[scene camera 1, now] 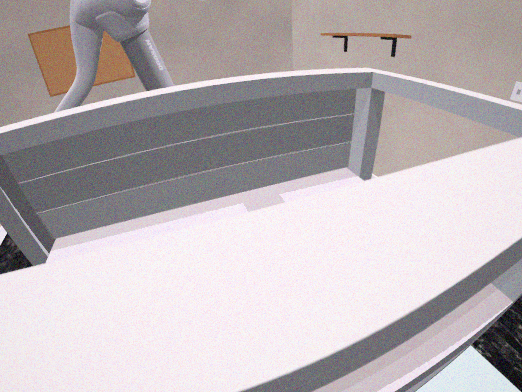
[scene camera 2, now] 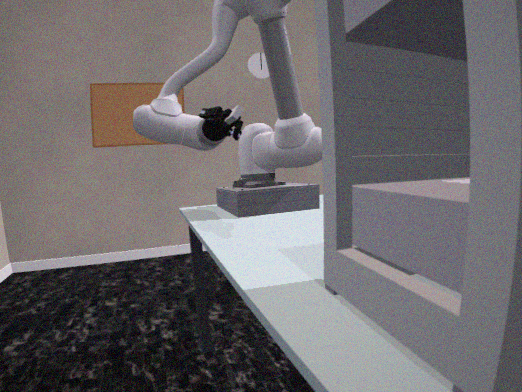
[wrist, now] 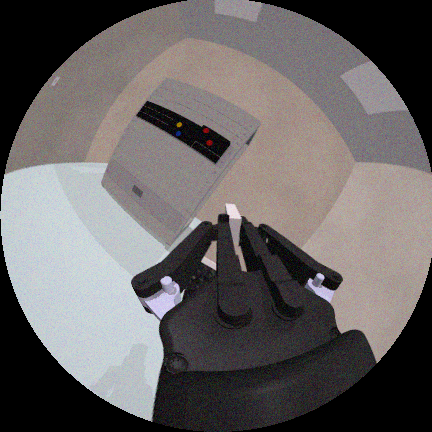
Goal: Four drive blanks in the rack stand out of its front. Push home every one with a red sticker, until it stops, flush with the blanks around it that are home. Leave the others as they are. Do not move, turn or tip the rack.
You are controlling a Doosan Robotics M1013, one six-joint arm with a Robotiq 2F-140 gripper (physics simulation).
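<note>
The grey rack stands on the table in the wrist view, and its side and frame fill much of the scene views. A black band of drive blanks crosses its front. On the band's right part are two red stickers, an upper one and a lower one. A yellow sticker and a blue sticker sit left of them. How far each blank stands out is too small to tell. My gripper is shut and empty, in the air apart from the rack's front.
The pale table carries the rack and the arm's grey base block. An orange board hangs on the wall behind the arm. A wall shelf is at the back right in the first scene view.
</note>
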